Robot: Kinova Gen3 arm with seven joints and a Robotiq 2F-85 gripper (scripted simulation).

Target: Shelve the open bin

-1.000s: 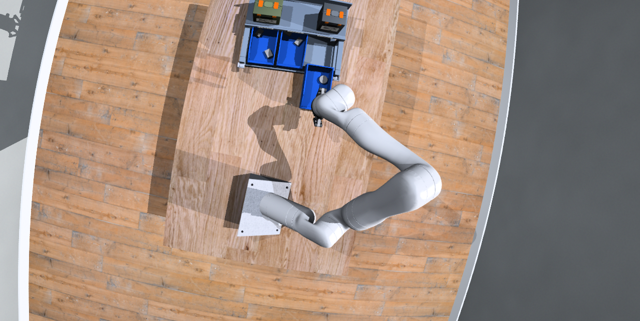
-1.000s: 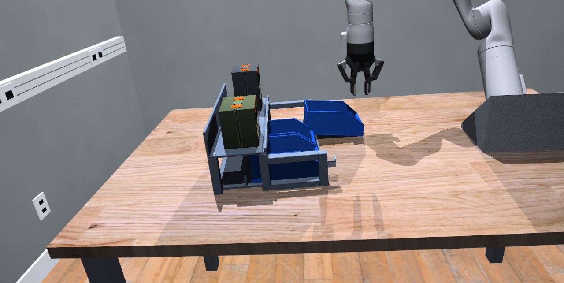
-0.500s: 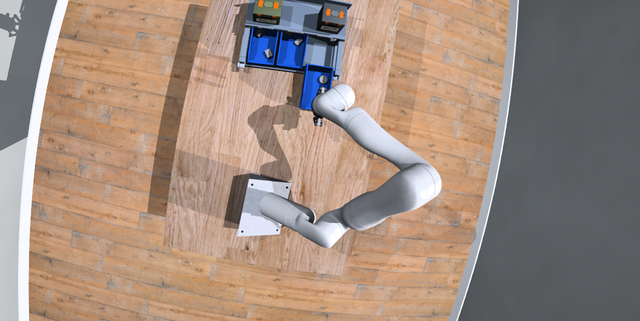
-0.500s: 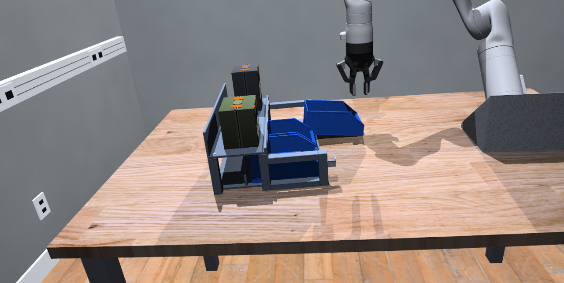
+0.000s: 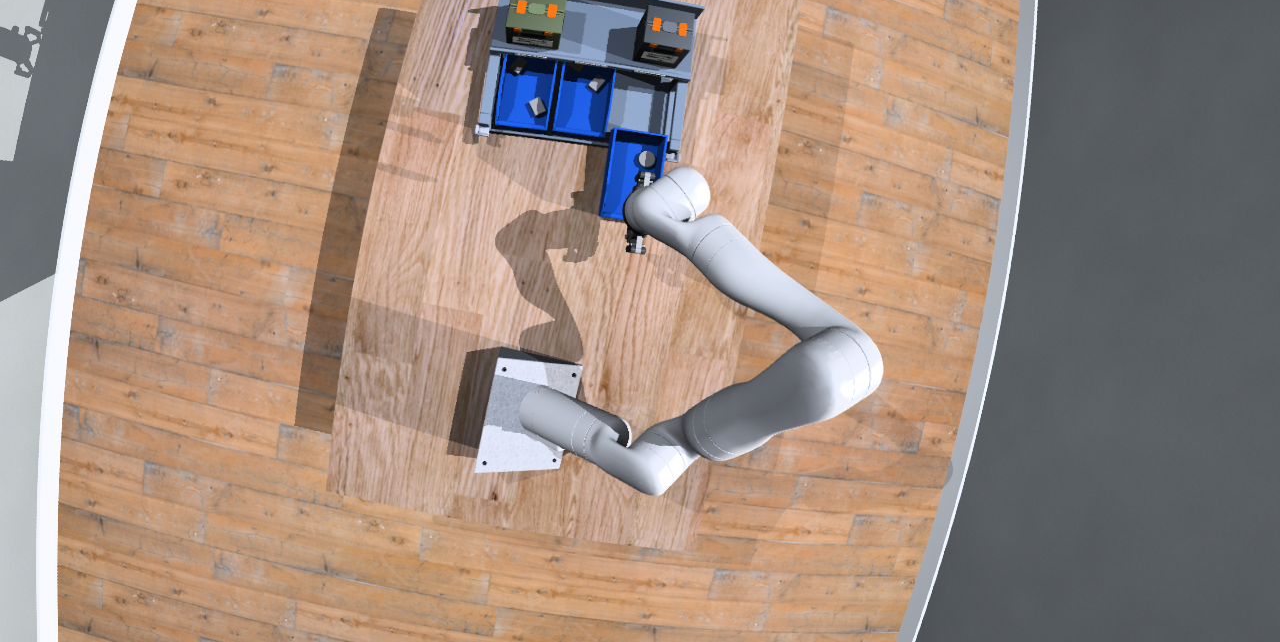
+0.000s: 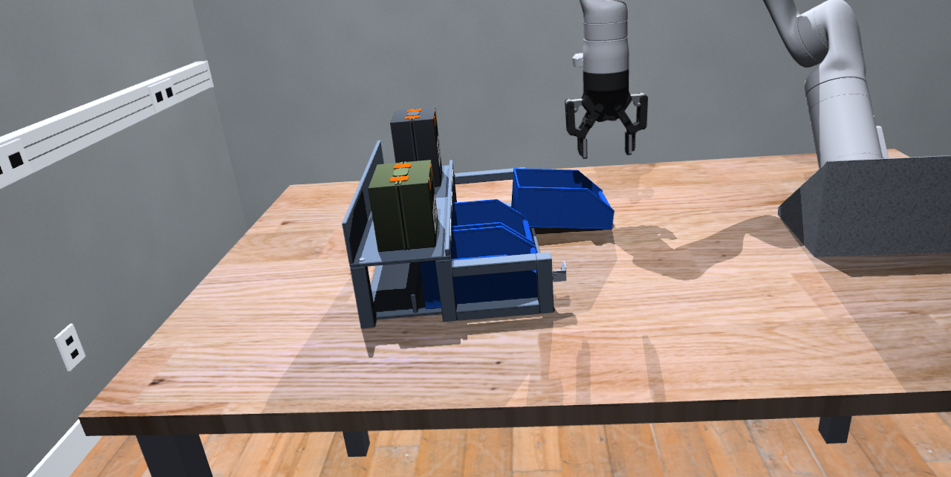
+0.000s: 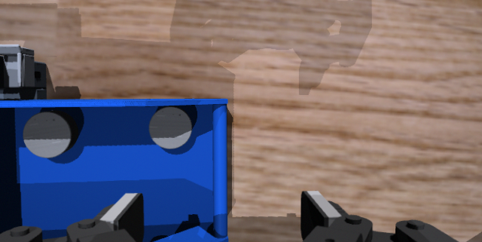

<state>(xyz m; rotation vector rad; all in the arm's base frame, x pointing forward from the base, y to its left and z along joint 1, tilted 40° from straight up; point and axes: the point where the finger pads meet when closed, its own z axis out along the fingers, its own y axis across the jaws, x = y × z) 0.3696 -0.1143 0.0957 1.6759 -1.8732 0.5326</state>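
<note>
Right now the round grey part is 120 mm ahead of my hand, 100 mm below it and 30 mm to the right of it. From my hand the other things lie so: green box (340 mm ahead, 200 mm to the left, 20 mm above); then dark box (330 mm ahead, 30 mm to the right, 30 mm above); then shelf (270 mm ahead, 100 mm to the left, 60 mm below).
</note>
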